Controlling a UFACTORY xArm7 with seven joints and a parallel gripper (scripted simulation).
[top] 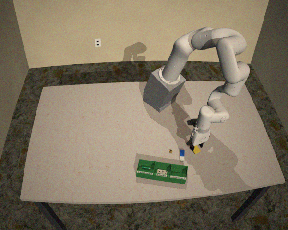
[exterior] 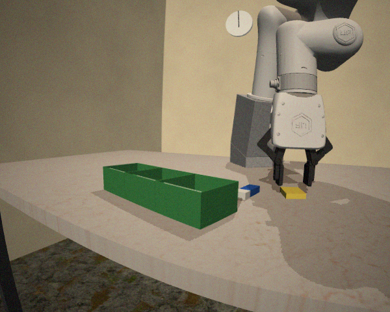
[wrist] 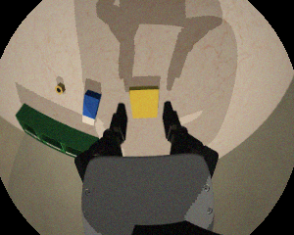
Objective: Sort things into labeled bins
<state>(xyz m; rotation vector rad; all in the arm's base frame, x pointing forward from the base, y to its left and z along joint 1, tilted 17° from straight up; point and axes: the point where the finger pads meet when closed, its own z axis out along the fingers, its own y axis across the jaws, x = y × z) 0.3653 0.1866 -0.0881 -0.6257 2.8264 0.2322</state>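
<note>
Now: the yellow block 3 cm below my hand. Round my hand: brown piece (14 cm to the right, 3 cm below, 2 cm ahead); then white domino (18 cm to the right, 16 cm ahead, 3 cm below); then blue-and-white block (8 cm to the right, 5 cm ahead, 3 cm below).
</note>
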